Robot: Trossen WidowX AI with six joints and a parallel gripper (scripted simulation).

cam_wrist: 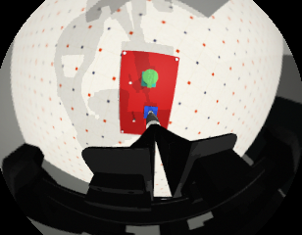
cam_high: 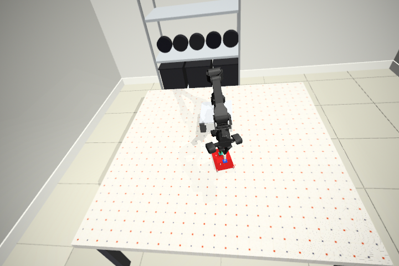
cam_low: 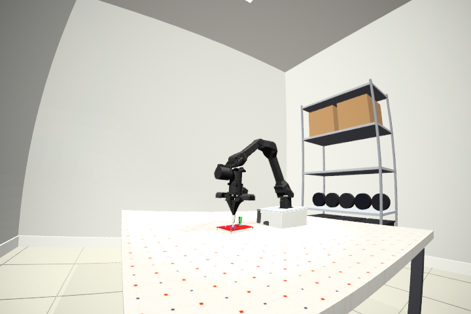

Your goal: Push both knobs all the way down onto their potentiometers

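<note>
The pale knob is 2 cm below my gripper tip. Round my gripper tip: green knob 5 cm behind, 3 cm to the right, 3 cm below.
</note>
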